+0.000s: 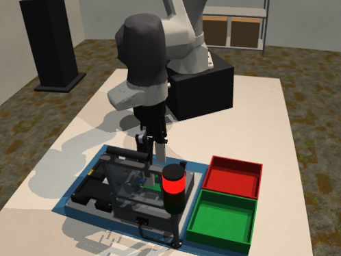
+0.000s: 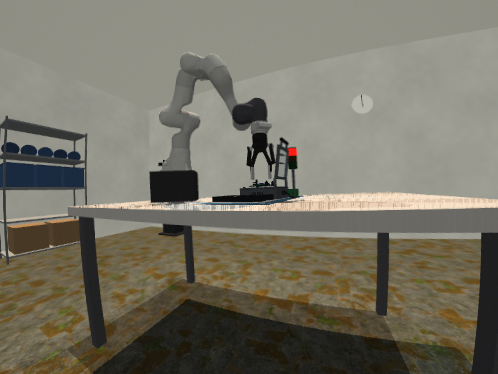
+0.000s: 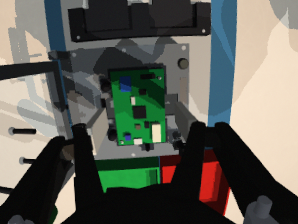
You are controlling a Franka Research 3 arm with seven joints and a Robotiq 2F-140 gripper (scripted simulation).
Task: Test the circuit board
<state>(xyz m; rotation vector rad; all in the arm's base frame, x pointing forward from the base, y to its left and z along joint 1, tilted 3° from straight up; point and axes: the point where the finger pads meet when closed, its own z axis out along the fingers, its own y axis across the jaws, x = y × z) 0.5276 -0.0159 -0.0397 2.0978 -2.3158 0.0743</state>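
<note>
My hand is 5 cm above the green circuit board. Round my hand: green bin 7 cm ahead, 19 cm to the left, 11 cm below; then tester plate 1 cm ahead, 1 cm to the left, 5 cm below; then clear lid 11 cm ahead, 1 cm to the right, 6 cm above.
</note>
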